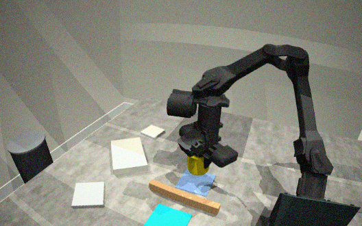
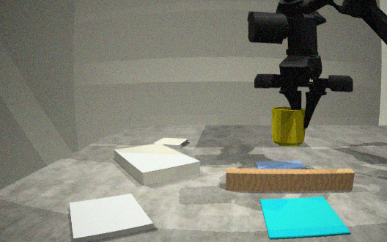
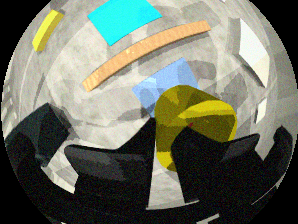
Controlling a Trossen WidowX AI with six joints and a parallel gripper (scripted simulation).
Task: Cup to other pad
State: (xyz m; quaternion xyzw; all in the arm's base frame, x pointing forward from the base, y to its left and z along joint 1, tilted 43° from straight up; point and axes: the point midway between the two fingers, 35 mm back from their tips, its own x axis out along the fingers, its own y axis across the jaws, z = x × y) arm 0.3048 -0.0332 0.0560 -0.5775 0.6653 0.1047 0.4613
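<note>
My gripper tip is 17 cm to the right of the cyan pad, 10 cm above it and 3 cm short of it. The rest, counted from my gripper tip: yellow cup 2 cm to the right, 2 cm ahead; light blue pad 10 cm below, 3 cm ahead, 2 cm to the right; wooden bar 9 cm below, 8 cm to the left, 3 cm ahead.
</note>
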